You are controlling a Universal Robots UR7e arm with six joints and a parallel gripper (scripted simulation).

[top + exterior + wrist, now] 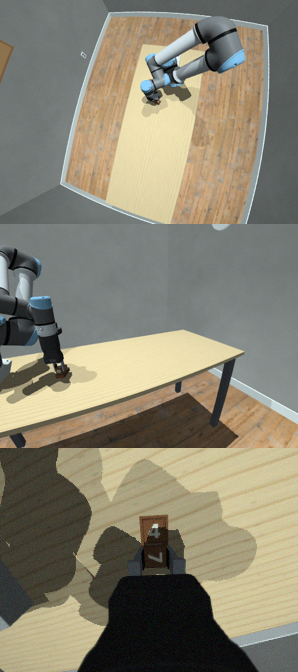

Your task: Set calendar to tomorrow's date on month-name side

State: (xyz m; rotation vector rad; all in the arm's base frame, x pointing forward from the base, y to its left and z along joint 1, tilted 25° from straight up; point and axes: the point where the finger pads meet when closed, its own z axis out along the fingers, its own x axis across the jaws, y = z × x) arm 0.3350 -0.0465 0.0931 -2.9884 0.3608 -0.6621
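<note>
Now: the dark brown calendar tray 4 cm below my hand and 2 cm to the left of it.
</note>
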